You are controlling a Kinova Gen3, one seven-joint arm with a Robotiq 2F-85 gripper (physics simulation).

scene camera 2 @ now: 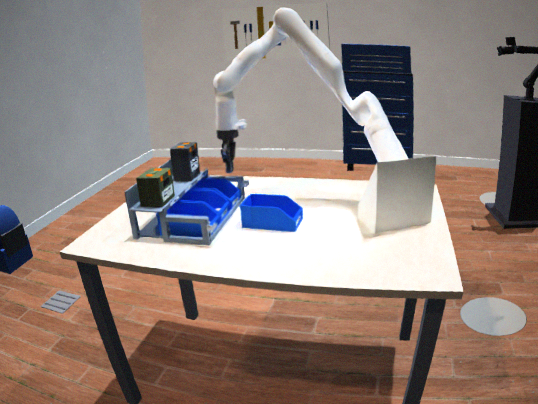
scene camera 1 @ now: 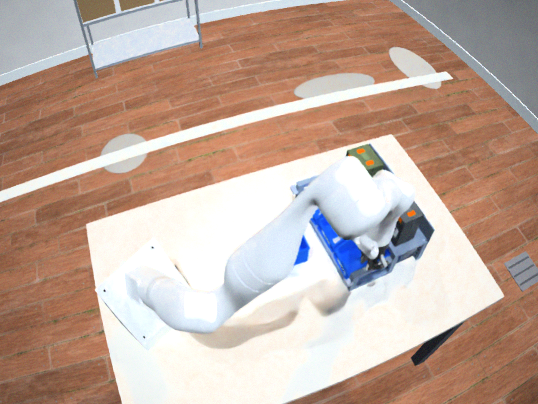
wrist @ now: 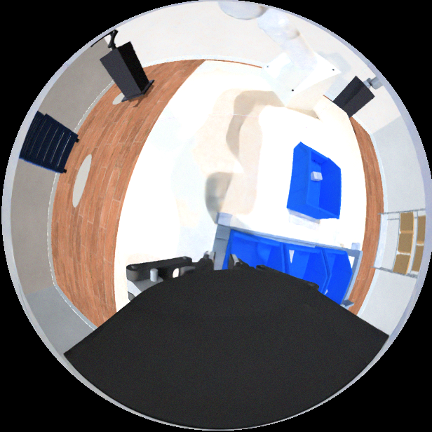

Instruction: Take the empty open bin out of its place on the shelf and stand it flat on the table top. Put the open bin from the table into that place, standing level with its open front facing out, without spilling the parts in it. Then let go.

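Frame: origin at the arm's base, x left, y ahead, z down, level; millimetres.
Seen in the pictures: gripper, fingertip midpoint: (scene camera 2: 229, 171) (scene camera 1: 366, 265); arm's base at its link origin: (scene camera 2: 398, 173) (scene camera 1: 141, 281).
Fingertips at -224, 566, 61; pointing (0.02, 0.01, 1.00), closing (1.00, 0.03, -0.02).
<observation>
Offsets run from my fingertips to a thing's top centre, as dx, dy, dz. "spot": to the spot under its first point. Level surfaces: height alone.
My gripper (scene camera 1: 375, 261) (scene camera 2: 229, 169) (wrist: 221, 259) points down with a narrow gap between its fingertips and nothing between them. It hangs above the shelf's end on the dark box's side. The grey shelf {spot: +367, +5, +59} (scene camera 2: 205, 231) (wrist: 223, 219) holds three blue open bins. The end bin {spot: +75, +20, +96} (scene camera 1: 351, 259) (scene camera 2: 226, 186) (wrist: 250, 242) nearest my gripper shows no parts; the gripper hides some of it in the wrist view. The middle bin (wrist: 306, 267) and far bin (wrist: 338, 272) are partly hidden. A blue bin {spot: +148, -115, +49} (scene camera 1: 302, 253) (scene camera 2: 267, 216) (wrist: 326, 192) stands on the table with a white part (wrist: 316, 176) inside.
A green box {+269, +183, -94} (scene camera 1: 364, 158) (scene camera 2: 155, 188) and a dark box {+40, +152, -119} (scene camera 1: 411, 226) (scene camera 2: 185, 162) stand on the shelf's upper level, behind the bins. The arm's base plate (scene camera 1: 141, 312) is at the other end of the table {dz +105} (scene camera 1: 165, 225) (scene camera 2: 310, 260). A tall panel (scene camera 2: 406, 197) stands beside the base.
</observation>
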